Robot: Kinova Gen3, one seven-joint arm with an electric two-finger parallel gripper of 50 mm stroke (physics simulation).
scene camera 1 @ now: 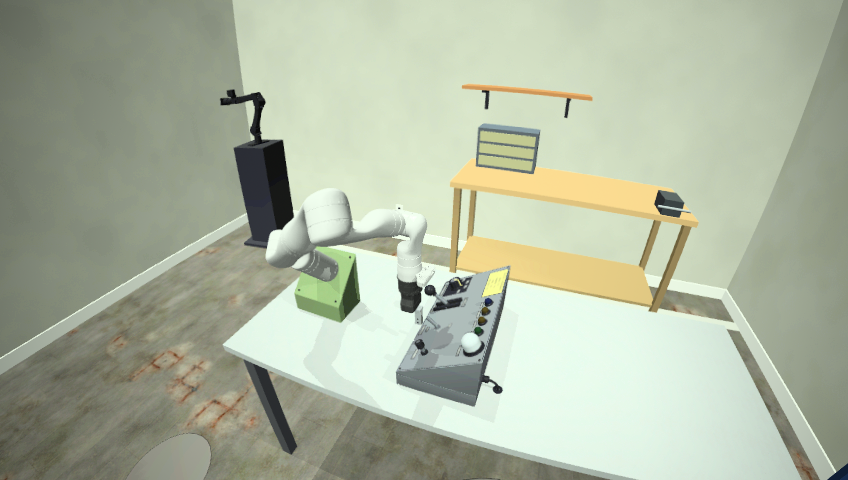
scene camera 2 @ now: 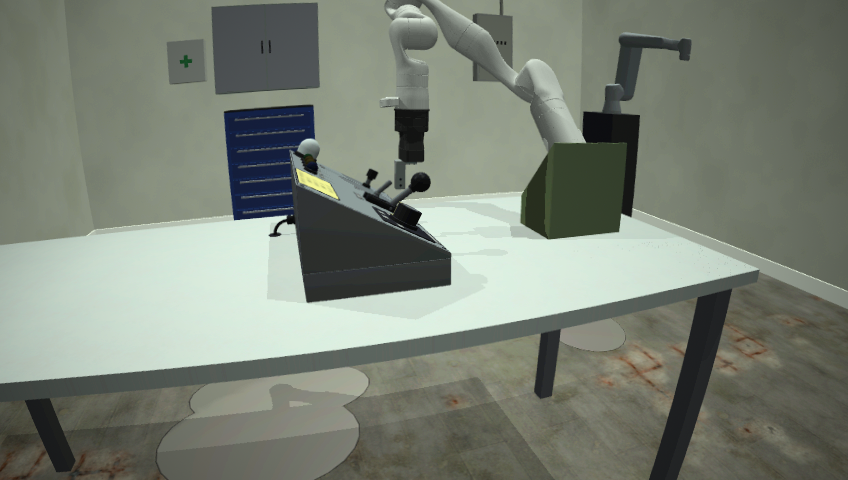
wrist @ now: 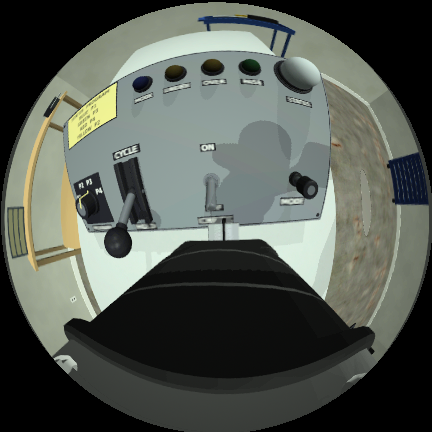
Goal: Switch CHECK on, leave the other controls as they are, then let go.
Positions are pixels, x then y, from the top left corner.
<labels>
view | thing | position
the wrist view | my gripper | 223, 226
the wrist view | ball-topped lever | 117, 241
</labels>
